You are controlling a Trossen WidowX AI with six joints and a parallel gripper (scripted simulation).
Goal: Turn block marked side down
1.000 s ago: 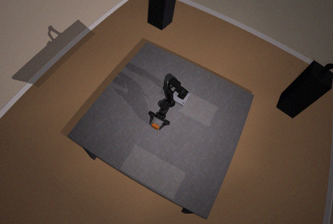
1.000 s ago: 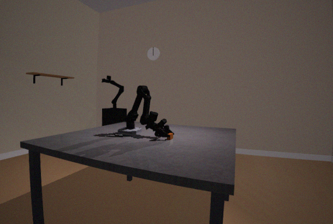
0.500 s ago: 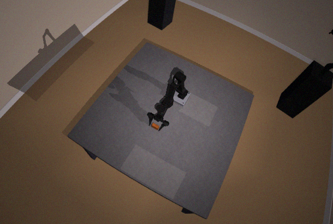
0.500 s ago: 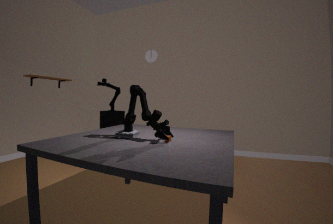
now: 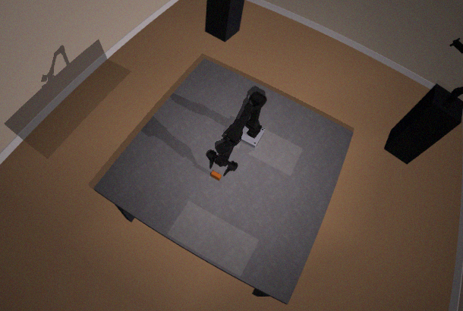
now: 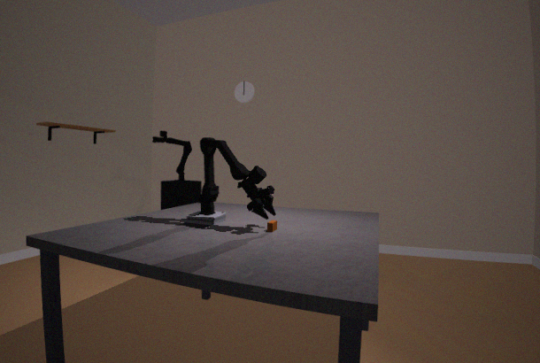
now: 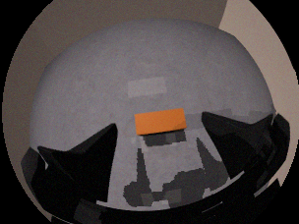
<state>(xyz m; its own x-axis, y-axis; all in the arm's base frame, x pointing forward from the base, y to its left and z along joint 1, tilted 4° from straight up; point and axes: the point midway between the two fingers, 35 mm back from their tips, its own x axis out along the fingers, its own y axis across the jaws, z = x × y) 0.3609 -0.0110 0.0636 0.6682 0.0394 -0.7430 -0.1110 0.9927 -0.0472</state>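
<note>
My gripper tip is now 4 cm above the orange block.
</note>
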